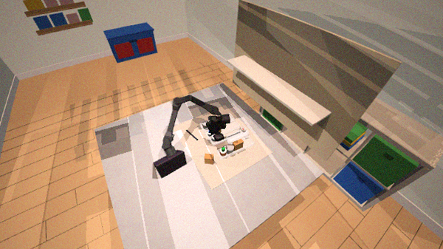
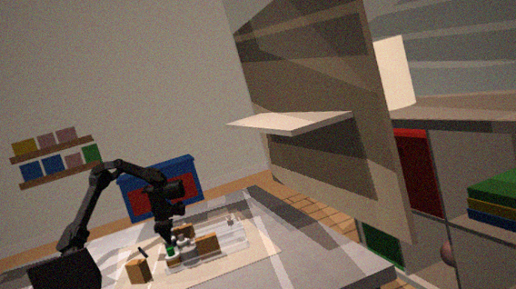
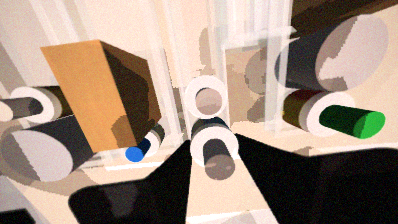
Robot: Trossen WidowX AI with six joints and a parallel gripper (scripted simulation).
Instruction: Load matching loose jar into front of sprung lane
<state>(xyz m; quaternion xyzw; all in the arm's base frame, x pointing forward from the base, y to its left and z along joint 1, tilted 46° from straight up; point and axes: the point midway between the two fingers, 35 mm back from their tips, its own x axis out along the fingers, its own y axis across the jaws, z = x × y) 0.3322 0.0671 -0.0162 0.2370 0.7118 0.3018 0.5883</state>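
Now: gripper tip 5 cm short of the beige mat, 1 cm to the right of it and 6 cm above it. Also, from my gripper tip: clear rack: 15 cm ahead, 2 cm to the right, 4 cm below; then thin black stick: 13 cm behind, 14 cm to the left, 5 cm below; then white shelf: 50 cm ahead, 6 cm to the left, 31 cm above.
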